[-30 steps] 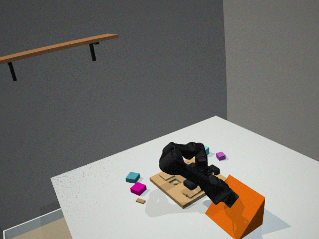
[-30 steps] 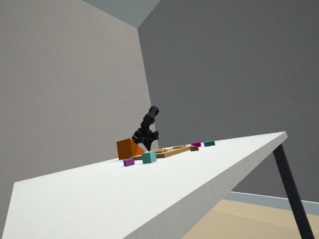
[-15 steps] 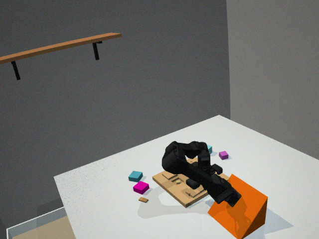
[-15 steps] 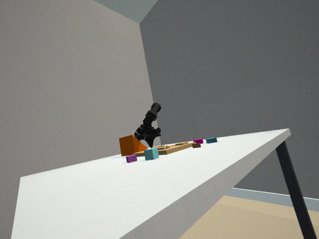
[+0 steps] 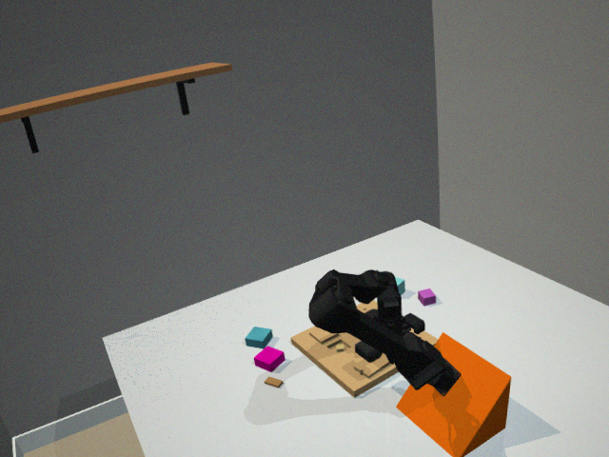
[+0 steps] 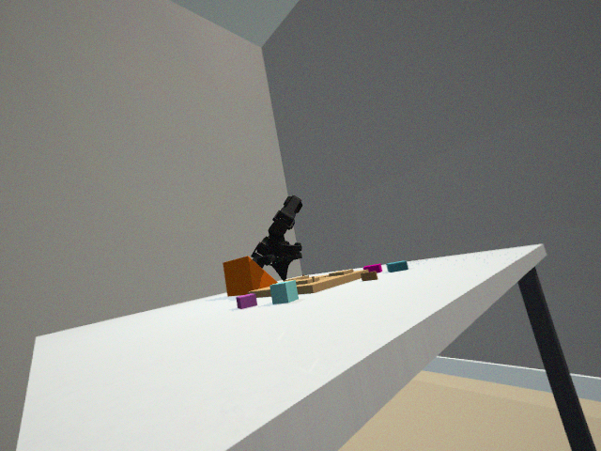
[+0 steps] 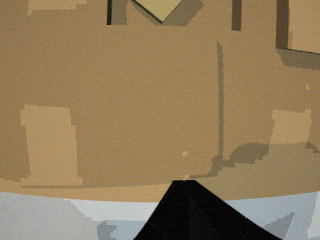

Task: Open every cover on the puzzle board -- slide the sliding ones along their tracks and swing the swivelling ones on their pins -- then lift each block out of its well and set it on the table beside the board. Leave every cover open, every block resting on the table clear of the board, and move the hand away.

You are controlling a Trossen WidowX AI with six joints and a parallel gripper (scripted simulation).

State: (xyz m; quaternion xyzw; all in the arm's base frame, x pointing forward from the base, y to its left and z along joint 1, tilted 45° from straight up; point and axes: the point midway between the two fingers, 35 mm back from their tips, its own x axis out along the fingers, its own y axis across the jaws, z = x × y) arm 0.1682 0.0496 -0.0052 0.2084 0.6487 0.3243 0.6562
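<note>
Right now my gripper tip is 12 cm short of the tan puzzle board and 1 cm above it. The rest, counted from my gripper tip: flat brown piece (13 cm ahead, 28 cm to the left, 3 cm below); purple block (22 cm ahead, 27 cm to the right, 2 cm below); magenta block (21 cm ahead, 26 cm to the left, 2 cm below).
</note>
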